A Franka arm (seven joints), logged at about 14 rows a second.
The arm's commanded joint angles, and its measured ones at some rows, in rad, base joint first. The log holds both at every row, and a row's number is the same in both.
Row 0, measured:
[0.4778, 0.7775, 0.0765, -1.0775, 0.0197, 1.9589, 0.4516]
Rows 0 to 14, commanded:
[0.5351, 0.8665, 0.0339, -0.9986, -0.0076, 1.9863, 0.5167]
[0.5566, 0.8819, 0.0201, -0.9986, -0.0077, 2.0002, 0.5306]
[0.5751, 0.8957, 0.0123, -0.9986, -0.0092, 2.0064, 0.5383]
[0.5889, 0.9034, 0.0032, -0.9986, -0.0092, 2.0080, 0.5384]
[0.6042, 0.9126, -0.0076, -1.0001, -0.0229, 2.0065, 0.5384]
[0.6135, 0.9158, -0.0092, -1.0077, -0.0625, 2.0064, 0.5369]
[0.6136, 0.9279, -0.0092, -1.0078, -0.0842, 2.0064, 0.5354]
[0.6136, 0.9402, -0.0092, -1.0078, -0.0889, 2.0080, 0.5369]
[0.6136, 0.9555, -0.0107, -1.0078, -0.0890, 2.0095, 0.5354]
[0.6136, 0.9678, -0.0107, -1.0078, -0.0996, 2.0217, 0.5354]
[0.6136, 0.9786, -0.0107, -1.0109, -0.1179, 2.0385, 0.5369]
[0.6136, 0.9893, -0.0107, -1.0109, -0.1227, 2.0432, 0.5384]
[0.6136, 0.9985, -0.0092, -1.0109, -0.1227, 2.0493, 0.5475]
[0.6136, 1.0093, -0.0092, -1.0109, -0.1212, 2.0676, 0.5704]
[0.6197, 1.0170, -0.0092, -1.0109, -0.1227, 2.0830, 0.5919]
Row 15, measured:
[0.6075, 0.9823, -0.0058, -1.0522, -0.0966, 2.0688, 0.5411]
